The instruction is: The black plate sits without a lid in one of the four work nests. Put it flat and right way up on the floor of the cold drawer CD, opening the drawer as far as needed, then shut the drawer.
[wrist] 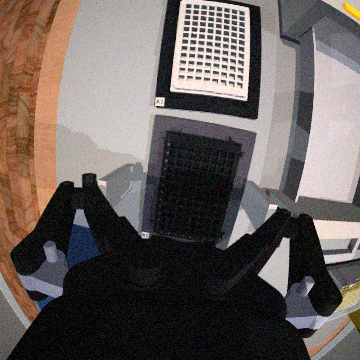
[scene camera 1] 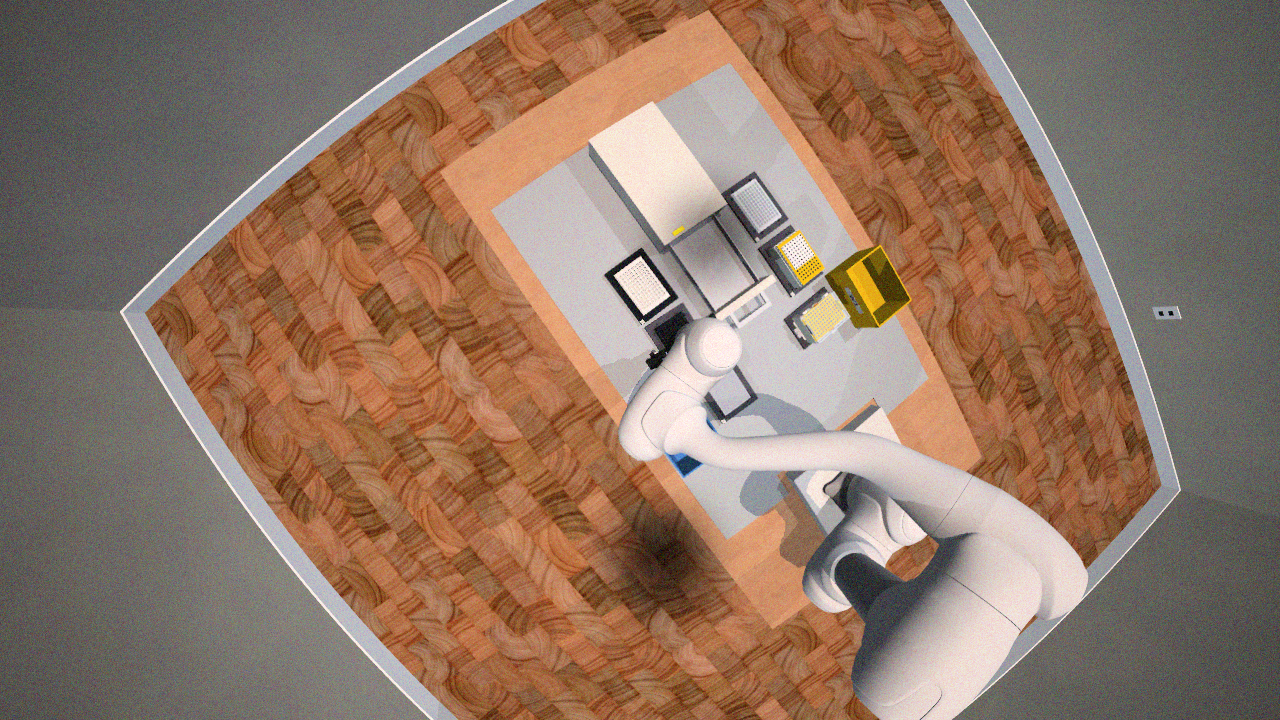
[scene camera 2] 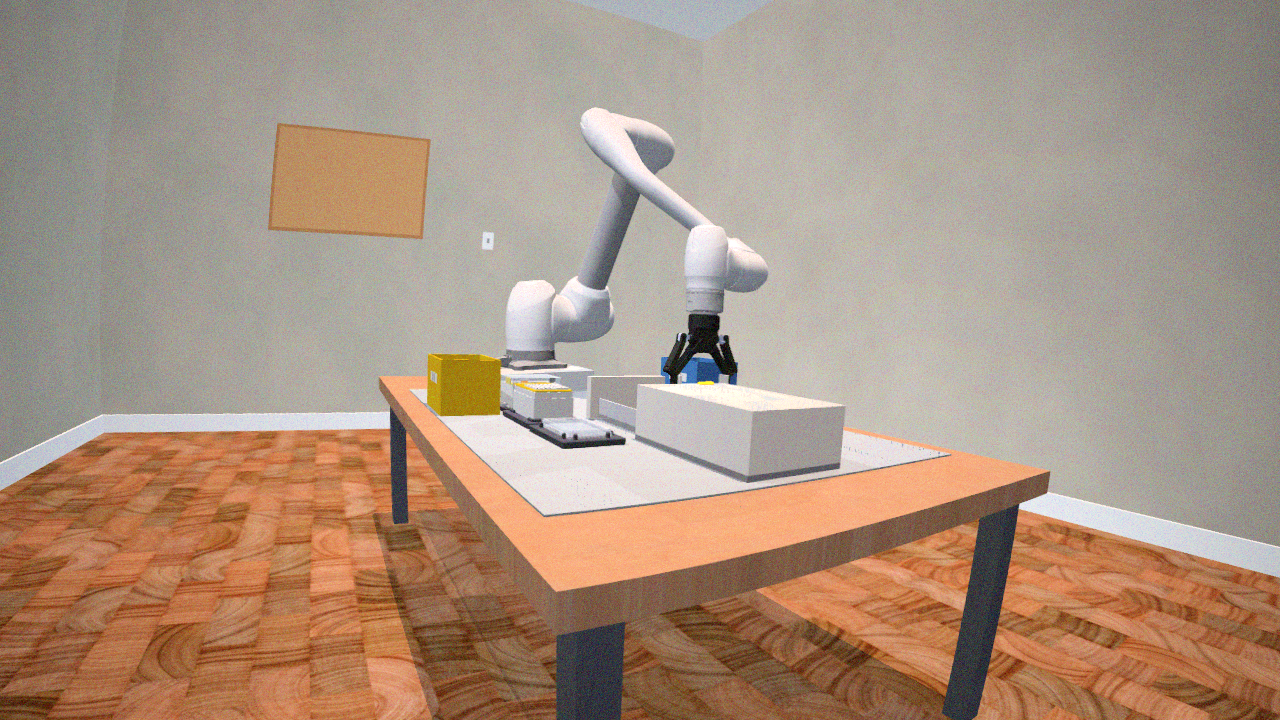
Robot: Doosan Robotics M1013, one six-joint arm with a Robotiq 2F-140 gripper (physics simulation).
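Seen in the pictures: gripper, between the fingertips: [wrist: 187,184]; arm's base, origin of its link: [scene camera 1: 859,486] [scene camera 2: 530,366].
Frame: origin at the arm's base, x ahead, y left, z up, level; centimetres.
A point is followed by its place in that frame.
The black plate [scene camera 1: 669,329] {y 11.6, x 70.7, z -3.2 cm} [wrist: 200,185] {y 10.7, x 67.3, z -3.2 cm} lies without a lid in a dark grey nest [wrist: 240,165] {y 5.9, x 69.5, z -4.6 cm}, just in front of the nest with a white plate. My gripper [scene camera 2: 702,374] [wrist: 187,184] {y 12.1, x 67.4, z -3.0 cm} is open and empty. It points down above the black plate, its fingers spread wide to either side of it in the wrist view; the arm hides most of it in scene camera 1. The cold drawer [scene camera 1: 713,259] {y -9.6, x 76.6, z -4.0 cm} [wrist: 332,125] {y -7.3, x 75.6, z -4.0 cm} stands pulled out of its white cabinet [scene camera 1: 657,174] {y -10.8, x 101.7, z 4.5 cm} [scene camera 2: 742,420] {y -22.9, x 115.1, z 2.8 cm}, to the right of the plate, its pale floor showing. Its front panel [scene camera 2: 626,383] {y -8.1, x 65.4, z 2.1 cm} carries a handle [scene camera 1: 750,308].
The white plate [scene camera 1: 640,284] {y 9.5, x 84.3, z -3.5 cm} [wrist: 212,50] {y 9.5, x 82.5, z -3.2 cm} sits in its black nest. A grey nest [scene camera 1: 751,404] {y 7.9, x 39.9, z -5.8 cm} lies partly under the arm. A blue bin [scene camera 1: 686,462] {y 31.5, x 42.1, z -0.7 cm} [wrist: 82,245] {y 26.0, x 59.0, z -1.2 cm} is near the left edge. A clear-topped plate [scene camera 1: 757,204] {y -29.1, x 79.9, z -3.2 cm}, yellow-topped racks [scene camera 1: 798,257] {y -26.0, x 62.6, z 1.9 cm} [scene camera 1: 820,315] {y -20.6, x 47.1, z 2.0 cm} and a yellow bin [scene camera 1: 868,317] {y -30.6, x 37.8, z 4.0 cm} [scene camera 2: 463,389] {y -40.6, x 51.2, z -0.1 cm} are on the right.
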